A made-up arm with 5 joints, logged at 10 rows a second.
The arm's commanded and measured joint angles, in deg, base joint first. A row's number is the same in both.
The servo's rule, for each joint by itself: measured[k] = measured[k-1] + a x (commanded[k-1-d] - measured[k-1]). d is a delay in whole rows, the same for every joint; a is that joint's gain. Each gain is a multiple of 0.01, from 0.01 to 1. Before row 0 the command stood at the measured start. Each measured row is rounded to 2 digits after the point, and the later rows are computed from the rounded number. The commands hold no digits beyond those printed.
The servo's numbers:
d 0
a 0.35 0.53 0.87 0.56 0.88
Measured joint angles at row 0:
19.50 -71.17 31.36 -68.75 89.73
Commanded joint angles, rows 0 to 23:
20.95 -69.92 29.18 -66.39 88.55
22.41 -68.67 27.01 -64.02 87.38
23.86 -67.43 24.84 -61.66 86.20
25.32 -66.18 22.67 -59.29 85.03
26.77 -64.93 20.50 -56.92 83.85
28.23 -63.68 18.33 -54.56 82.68
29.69 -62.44 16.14 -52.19 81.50
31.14 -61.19 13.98 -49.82 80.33
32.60 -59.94 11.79 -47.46 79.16
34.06 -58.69 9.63 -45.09 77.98
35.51 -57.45 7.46 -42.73 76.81
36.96 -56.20 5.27 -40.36 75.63
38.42 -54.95 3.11 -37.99 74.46
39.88 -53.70 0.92 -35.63 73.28
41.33 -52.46 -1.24 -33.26 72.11
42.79 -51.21 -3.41 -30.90 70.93
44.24 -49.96 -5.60 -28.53 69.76
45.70 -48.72 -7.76 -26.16 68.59
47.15 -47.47 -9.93 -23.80 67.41
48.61 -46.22 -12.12 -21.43 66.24
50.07 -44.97 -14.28 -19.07 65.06
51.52 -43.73 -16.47 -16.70 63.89
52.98 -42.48 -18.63 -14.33 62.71
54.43 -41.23 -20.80 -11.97 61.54
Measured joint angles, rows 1 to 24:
20.01 -70.51 29.46 -67.43 88.69
20.85 -69.53 27.33 -65.52 87.54
21.90 -68.42 25.16 -63.36 86.36
23.10 -67.23 22.99 -61.08 85.19
24.38 -66.01 20.82 -58.75 84.01
25.73 -64.78 18.65 -56.40 82.84
27.12 -63.54 16.47 -54.04 81.66
28.53 -62.29 14.30 -51.68 80.49
29.95 -61.04 12.12 -49.32 79.32
31.39 -59.79 9.95 -46.95 78.14
32.83 -58.55 7.78 -44.59 76.97
34.28 -57.30 5.60 -42.22 75.79
35.73 -56.05 3.43 -39.85 74.62
37.18 -54.80 1.25 -37.49 73.44
38.63 -53.56 -0.92 -35.12 72.27
40.09 -52.31 -3.09 -32.76 71.09
41.54 -51.06 -5.27 -30.39 69.92
43.00 -49.82 -7.44 -28.02 68.75
44.45 -48.57 -9.61 -25.66 67.57
45.91 -47.32 -11.79 -23.29 66.40
47.37 -46.07 -13.96 -20.93 65.22
48.82 -44.83 -16.14 -18.56 64.05
50.28 -43.58 -18.31 -16.19 62.87
51.73 -42.33 -20.48 -13.83 61.70

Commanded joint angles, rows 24 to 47:
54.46 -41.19 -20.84 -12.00 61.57
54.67 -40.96 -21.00 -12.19 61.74
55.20 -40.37 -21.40 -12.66 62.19
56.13 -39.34 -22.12 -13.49 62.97
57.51 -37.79 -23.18 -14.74 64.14
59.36 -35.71 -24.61 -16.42 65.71
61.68 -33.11 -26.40 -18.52 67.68
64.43 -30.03 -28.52 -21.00 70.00
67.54 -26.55 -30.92 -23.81 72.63
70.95 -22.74 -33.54 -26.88 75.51
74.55 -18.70 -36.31 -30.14 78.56
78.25 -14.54 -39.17 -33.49 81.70
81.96 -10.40 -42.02 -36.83 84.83
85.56 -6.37 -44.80 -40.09 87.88
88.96 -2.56 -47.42 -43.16 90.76
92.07 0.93 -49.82 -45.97 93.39
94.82 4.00 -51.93 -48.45 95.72
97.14 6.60 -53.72 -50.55 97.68
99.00 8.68 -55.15 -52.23 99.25
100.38 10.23 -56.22 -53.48 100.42
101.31 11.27 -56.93 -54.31 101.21
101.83 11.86 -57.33 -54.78 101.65
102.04 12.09 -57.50 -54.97 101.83
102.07 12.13 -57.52 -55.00 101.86
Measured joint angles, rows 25 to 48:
52.69 -41.73 -20.79 -12.81 61.59
53.38 -41.32 -20.97 -12.46 61.72
54.02 -40.82 -21.34 -12.57 62.13
54.76 -40.04 -22.02 -13.09 62.87
55.72 -38.85 -23.03 -14.01 63.99
56.99 -37.19 -24.40 -15.36 65.50
58.63 -35.03 -26.14 -17.13 67.42
60.66 -32.38 -28.21 -19.30 69.69
63.07 -29.29 -30.57 -21.83 72.28
65.83 -25.82 -33.15 -24.66 75.12
68.88 -22.05 -35.90 -27.73 78.15
72.16 -18.07 -38.74 -30.96 81.27
75.59 -14.00 -41.59 -34.25 84.40
79.08 -9.96 -44.38 -37.52 87.46
82.54 -6.04 -47.02 -40.68 90.36
85.88 -2.35 -49.46 -43.64 93.03
89.01 1.02 -51.61 -46.33 95.40
91.86 3.98 -53.45 -48.69 97.41
94.36 6.47 -54.93 -50.67 99.03
96.47 8.46 -56.05 -52.24 100.25
98.16 9.95 -56.82 -53.40 101.09
99.44 10.96 -57.26 -54.17 101.58
100.35 11.56 -57.47 -54.62 101.80
100.95 11.86 -57.51 -54.83 101.85

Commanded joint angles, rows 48 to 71:
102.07 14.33 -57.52 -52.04 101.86
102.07 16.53 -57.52 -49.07 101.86
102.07 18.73 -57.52 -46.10 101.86
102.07 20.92 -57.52 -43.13 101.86
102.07 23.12 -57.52 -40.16 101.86
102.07 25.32 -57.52 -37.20 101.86
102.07 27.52 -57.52 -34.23 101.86
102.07 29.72 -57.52 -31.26 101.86
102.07 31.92 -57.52 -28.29 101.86
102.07 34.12 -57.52 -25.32 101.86
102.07 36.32 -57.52 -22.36 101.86
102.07 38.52 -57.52 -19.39 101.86
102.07 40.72 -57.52 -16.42 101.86
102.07 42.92 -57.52 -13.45 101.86
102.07 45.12 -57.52 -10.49 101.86
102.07 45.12 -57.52 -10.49 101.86
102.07 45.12 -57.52 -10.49 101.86
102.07 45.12 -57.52 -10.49 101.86
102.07 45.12 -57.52 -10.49 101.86
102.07 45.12 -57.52 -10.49 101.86
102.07 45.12 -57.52 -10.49 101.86
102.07 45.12 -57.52 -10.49 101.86
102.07 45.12 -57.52 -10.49 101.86
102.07 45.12 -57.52 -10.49 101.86
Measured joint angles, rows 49 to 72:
101.34 13.17 -57.52 -53.27 101.86
101.60 14.95 -57.52 -50.92 101.86
101.76 16.95 -57.52 -48.22 101.86
101.87 19.05 -57.52 -45.37 101.86
101.94 21.21 -57.52 -42.45 101.86
101.99 23.39 -57.52 -39.51 101.86
102.02 25.58 -57.52 -36.55 101.86
102.04 27.77 -57.52 -33.59 101.86
102.05 29.97 -57.52 -30.62 101.86
102.06 32.17 -57.52 -27.65 101.86
102.06 34.37 -57.52 -24.69 101.86
102.06 36.57 -57.52 -21.72 101.86
102.06 38.77 -57.52 -18.75 101.86
102.06 40.97 -57.52 -15.78 101.86
102.06 43.17 -57.52 -12.82 101.86
102.06 44.20 -57.52 -11.52 101.86
102.06 44.69 -57.52 -10.94 101.86
102.06 44.92 -57.52 -10.69 101.86
102.06 45.03 -57.52 -10.58 101.86
102.06 45.08 -57.52 -10.53 101.86
102.06 45.10 -57.52 -10.51 101.86
102.06 45.11 -57.52 -10.50 101.86
102.06 45.12 -57.52 -10.49 101.86
102.06 45.12 -57.52 -10.49 101.86

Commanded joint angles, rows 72 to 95:
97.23 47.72 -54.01 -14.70 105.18
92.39 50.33 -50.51 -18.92 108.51
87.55 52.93 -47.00 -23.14 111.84
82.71 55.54 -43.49 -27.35 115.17
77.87 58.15 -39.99 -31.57 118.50
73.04 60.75 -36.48 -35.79 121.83
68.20 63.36 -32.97 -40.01 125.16
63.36 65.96 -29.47 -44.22 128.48
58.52 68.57 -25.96 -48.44 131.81
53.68 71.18 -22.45 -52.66 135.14
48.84 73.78 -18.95 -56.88 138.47
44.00 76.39 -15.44 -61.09 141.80
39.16 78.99 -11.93 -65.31 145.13
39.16 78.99 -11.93 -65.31 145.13
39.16 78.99 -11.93 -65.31 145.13
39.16 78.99 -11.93 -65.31 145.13
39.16 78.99 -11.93 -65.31 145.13
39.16 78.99 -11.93 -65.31 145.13
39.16 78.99 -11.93 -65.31 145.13
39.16 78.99 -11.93 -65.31 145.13
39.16 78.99 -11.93 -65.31 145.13
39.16 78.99 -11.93 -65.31 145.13
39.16 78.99 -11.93 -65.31 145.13
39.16 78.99 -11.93 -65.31 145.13
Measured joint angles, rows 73 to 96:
100.37 46.50 -54.47 -12.85 104.78
97.58 48.53 -51.02 -16.25 108.06
94.07 50.86 -47.52 -20.11 111.39
90.09 53.34 -44.01 -24.16 114.72
85.81 55.89 -40.51 -28.31 118.05
81.34 58.47 -37.00 -32.50 121.38
76.74 61.06 -33.49 -36.71 124.71
72.06 63.66 -29.99 -40.92 128.03
67.32 66.26 -26.48 -45.13 131.36
62.55 68.87 -22.97 -49.35 134.69
57.75 71.47 -19.47 -53.57 138.02
52.94 74.08 -15.96 -57.78 141.35
48.12 76.68 -12.45 -62.00 144.68
44.98 77.90 -12.00 -63.85 145.08
42.94 78.48 -11.94 -64.67 145.12
41.62 78.75 -11.93 -65.03 145.13
40.76 78.88 -11.93 -65.19 145.13
40.20 78.94 -11.93 -65.26 145.13
39.84 78.97 -11.93 -65.29 145.13
39.60 78.98 -11.93 -65.30 145.13
39.45 78.99 -11.93 -65.31 145.13
39.35 78.99 -11.93 -65.31 145.13
39.28 78.99 -11.93 -65.31 145.13
39.24 78.99 -11.93 -65.31 145.13

